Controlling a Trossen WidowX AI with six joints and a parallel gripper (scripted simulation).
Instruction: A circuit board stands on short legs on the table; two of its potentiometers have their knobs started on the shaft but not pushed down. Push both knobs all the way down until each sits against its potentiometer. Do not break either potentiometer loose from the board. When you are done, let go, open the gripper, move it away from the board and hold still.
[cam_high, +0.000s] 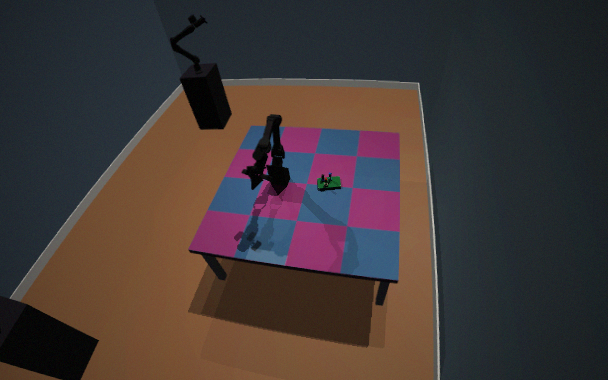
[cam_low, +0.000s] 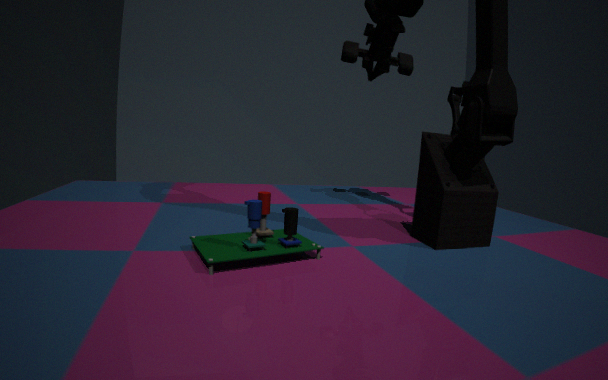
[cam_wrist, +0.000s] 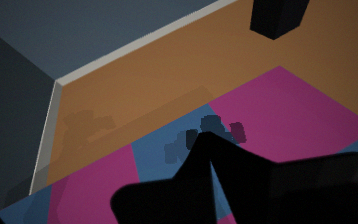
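Now: gripper tip 34 cm short of the black knob, 40 cm to the right of it and 29 cm above it. Round my gripper tip: blue knob: 39 cm ahead, 41 cm to the left, 27 cm below.
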